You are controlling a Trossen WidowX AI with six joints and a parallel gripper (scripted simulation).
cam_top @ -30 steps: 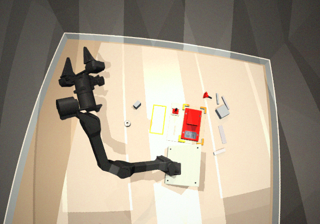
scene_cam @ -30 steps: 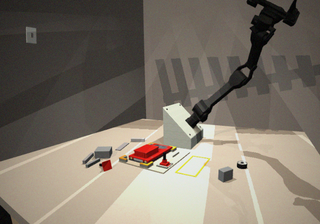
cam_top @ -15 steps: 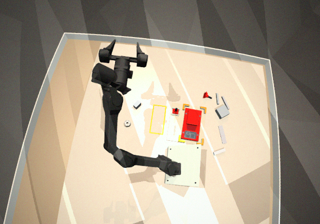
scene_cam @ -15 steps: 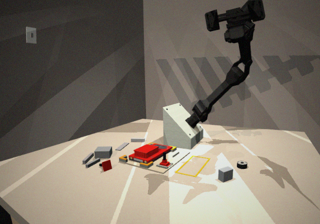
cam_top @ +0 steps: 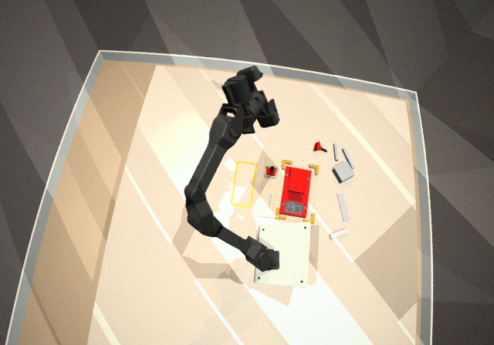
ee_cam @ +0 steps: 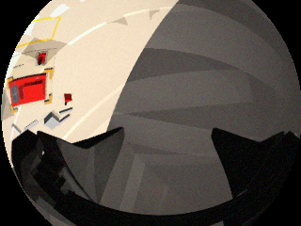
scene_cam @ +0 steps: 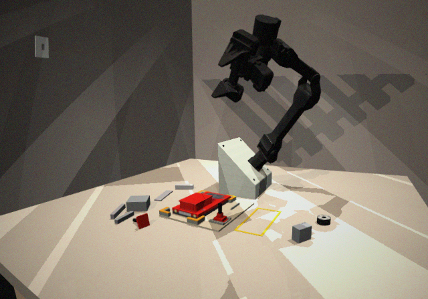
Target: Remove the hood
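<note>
The red hood is 180 mm behind my gripper tip, 170 mm to the right of it and 360 mm below it. From my gripper tip the other things lie so: red lever post 140 mm behind, 60 mm to the right, 370 mm below; black ring 240 mm behind, 240 mm to the left, 400 mm below; small red piece 20 mm behind, 270 mm to the right, 390 mm below.
</note>
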